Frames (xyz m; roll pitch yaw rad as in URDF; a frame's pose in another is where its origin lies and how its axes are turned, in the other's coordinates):
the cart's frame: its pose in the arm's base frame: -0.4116 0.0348 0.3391 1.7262 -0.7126 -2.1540
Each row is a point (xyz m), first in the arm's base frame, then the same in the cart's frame.
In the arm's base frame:
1: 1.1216 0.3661 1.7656
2: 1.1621 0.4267 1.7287
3: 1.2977 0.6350 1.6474
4: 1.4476 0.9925 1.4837
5: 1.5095 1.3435 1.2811
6: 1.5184 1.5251 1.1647
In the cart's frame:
1: 0.0845 1.6205 -1.3646
2: 0.0053 1.6400 -1.3681
3: -0.2360 1.7400 -1.3822
4: -0.6313 1.8748 -1.3307
5: -1.0112 1.9565 -1.2001
6: -1.2057 1.9849 -1.1109

